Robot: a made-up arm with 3 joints. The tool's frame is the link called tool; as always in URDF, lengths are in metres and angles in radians.
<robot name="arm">
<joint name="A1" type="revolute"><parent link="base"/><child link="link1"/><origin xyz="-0.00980 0.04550 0.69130" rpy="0.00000 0.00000 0.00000"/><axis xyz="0 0 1"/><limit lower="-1.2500" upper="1.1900"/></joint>
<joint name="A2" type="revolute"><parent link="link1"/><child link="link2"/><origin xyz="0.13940 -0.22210 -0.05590" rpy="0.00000 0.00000 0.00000"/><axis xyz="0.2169 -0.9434 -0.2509"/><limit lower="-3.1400" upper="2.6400"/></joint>
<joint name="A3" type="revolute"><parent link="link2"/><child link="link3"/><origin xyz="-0.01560 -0.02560 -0.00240" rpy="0.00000 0.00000 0.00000"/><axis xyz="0 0 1"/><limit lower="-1.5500" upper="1.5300"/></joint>
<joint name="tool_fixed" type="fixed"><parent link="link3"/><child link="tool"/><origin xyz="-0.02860 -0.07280 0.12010" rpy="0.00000 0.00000 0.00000"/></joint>
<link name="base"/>
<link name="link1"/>
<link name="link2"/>
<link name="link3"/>
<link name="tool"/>
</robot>
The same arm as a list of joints. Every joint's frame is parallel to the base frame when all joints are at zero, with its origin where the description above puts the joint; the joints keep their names.
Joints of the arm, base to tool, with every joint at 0 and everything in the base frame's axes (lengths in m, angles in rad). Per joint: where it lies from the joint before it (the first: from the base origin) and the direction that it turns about. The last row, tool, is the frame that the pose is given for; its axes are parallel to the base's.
A1: axis 0 0 1 xyz -0.0098 0.0455 0.6913
A2: axis 0.2169 -0.9434 -0.2509 xyz 0.1394 -0.2221 -0.0559
A3: axis 0 0 1 xyz -0.0156 -0.0256 -0.0024
tool: xyz -0.0286 -0.0728 0.1201
Joint limits (rad, base to tool): -1.25..1.19 -3.14..2.64 -1.55..1.53

